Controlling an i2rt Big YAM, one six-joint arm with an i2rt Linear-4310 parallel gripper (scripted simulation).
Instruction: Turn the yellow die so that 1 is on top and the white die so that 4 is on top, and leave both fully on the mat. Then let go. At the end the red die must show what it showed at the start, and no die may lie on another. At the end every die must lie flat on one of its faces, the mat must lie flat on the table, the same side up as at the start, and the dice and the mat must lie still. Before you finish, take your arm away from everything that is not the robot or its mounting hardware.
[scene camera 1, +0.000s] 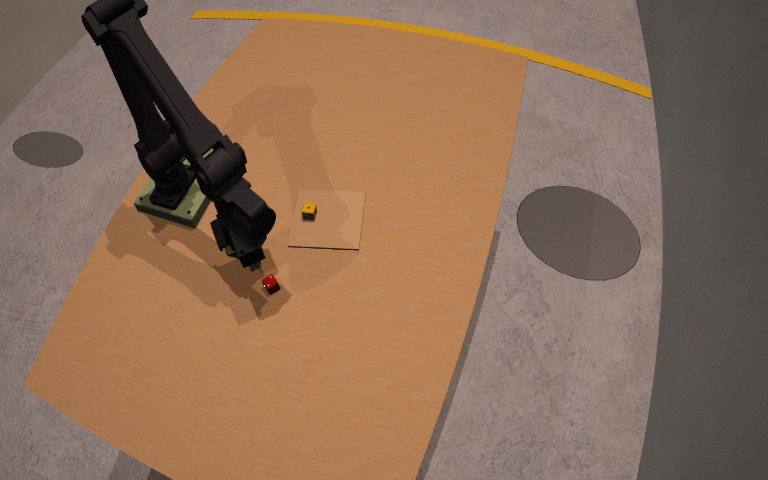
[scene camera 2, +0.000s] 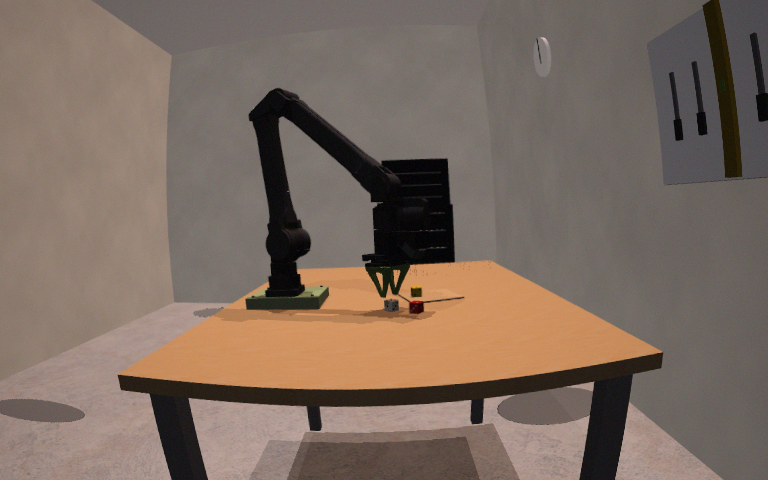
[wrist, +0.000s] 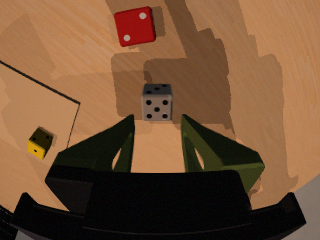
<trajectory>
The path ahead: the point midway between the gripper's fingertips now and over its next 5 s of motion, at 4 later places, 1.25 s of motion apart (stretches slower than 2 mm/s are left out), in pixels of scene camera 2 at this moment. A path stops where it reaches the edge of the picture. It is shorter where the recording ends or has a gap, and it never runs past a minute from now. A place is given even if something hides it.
The gripper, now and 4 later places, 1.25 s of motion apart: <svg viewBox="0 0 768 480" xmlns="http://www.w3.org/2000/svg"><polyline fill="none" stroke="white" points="389,296 389,307 387,266 391,270 391,278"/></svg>
</trajectory>
